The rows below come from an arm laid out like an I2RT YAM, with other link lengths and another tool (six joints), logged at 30 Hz.
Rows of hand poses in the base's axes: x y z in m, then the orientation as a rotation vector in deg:
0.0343, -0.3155, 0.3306, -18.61, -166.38, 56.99
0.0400, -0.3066, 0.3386, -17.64, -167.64, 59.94
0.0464, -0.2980, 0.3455, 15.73, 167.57, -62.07
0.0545, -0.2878, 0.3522, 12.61, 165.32, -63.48
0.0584, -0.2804, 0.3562, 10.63, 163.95, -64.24
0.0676, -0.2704, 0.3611, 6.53, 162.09, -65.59
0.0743, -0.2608, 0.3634, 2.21, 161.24, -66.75
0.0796, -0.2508, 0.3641, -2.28, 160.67, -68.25
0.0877, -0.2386, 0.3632, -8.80, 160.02, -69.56
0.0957, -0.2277, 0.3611, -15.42, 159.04, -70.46
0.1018, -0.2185, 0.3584, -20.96, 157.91, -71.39
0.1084, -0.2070, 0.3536, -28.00, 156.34, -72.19
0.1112, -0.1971, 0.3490, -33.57, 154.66, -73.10
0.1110, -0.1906, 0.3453, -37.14, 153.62, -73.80
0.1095, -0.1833, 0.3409, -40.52, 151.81, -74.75
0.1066, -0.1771, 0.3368, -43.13, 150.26, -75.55
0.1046, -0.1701, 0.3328, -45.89, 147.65, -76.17
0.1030, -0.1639, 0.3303, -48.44, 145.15, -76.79
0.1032, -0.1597, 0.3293, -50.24, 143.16, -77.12
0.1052, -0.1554, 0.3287, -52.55, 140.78, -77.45
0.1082, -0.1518, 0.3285, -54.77, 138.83, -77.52
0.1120, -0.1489, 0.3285, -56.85, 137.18, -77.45
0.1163, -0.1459, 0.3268, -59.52, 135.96, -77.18
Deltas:
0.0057, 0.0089, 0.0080, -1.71, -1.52, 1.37
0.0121, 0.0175, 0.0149, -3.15, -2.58, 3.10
0.0202, 0.0277, 0.0216, -4.65, -3.56, 5.49
0.0241, 0.0351, 0.0256, -5.51, -4.14, 7.02
0.0333, 0.0451, 0.0305, -6.86, -4.50, 9.95
0.0400, 0.0547, 0.0328, -7.74, -3.93, 12.76
0.0453, 0.0647, 0.0335, -8.71, -2.81, 15.53
0.0534, 0.0769, 0.0326, -9.54, -1.21, 19.52
0.0614, 0.0878, 0.0305, -10.23, 0.20, 23.67
0.0675, 0.0970, 0.0278, -10.98, 1.41, 27.15
0.0741, 0.1085, 0.0230, -11.75, 2.92, 31.61
0.0769, 0.1184, 0.0184, -12.64, 4.10, 35.18
0.0767, 0.1249, 0.0147, -13.25, 5.04, 37.40
0.0752, 0.1322, 0.0103, -14.30, 5.50, 39.76
0.0723, 0.1384, 0.0062, -15.20, 5.83, 41.61
0.0703, 0.1454, 0.0022, -16.40, 5.40, 44.02
0.0687, 0.1516, -0.0003, -17.57, 5.04, 46.27
0.0689, 0.1558, -0.0013, -18.44, 4.60, 47.98
0.0709, 0.1601, -0.0019, -19.43, 4.18, 50.12
0.0739, 0.1637, -0.0021, -20.11, 3.95, 52.10
0.0777, 0.1666, -0.0021, -20.60, 3.84, 53.91
0.0820, 0.1696, -0.0038, -20.75, 4.30, 55.87

